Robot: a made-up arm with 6 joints.
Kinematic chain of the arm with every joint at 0, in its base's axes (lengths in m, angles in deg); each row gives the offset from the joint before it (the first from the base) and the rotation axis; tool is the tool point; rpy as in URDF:
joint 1: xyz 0 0 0.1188 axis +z
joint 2: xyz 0 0 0 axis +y
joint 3: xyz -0.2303 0 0.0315 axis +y
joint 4: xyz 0.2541 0 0.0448 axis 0.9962 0 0.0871
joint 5: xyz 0 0 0 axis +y
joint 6: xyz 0.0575 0 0.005 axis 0.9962 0 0.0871
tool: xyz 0 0 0 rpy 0 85 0
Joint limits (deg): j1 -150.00..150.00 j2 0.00..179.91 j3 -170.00..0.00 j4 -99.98..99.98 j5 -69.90..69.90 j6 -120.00..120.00
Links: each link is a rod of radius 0.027 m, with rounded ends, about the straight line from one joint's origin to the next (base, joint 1, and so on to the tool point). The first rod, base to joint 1, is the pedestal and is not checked.
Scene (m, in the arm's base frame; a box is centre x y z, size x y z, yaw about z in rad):
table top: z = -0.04
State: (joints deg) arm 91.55 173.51 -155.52 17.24 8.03 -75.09
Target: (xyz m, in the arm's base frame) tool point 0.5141 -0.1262 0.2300
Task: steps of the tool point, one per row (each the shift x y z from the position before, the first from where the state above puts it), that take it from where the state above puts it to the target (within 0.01 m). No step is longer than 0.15 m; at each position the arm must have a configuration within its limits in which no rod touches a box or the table.
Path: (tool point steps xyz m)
1: 0.1244 -0.0089 0.0217
2: 0.1192 -0.0379 0.0218
3: 0.1068 -0.0650 0.0218
4: 0.0885 -0.0882 0.0217
5: 0.0650 -0.1061 0.0217
6: 0.0381 -0.1181 0.0215
7: 0.0091 -0.1229 0.0214
8: -0.0199 -0.1207 0.0211

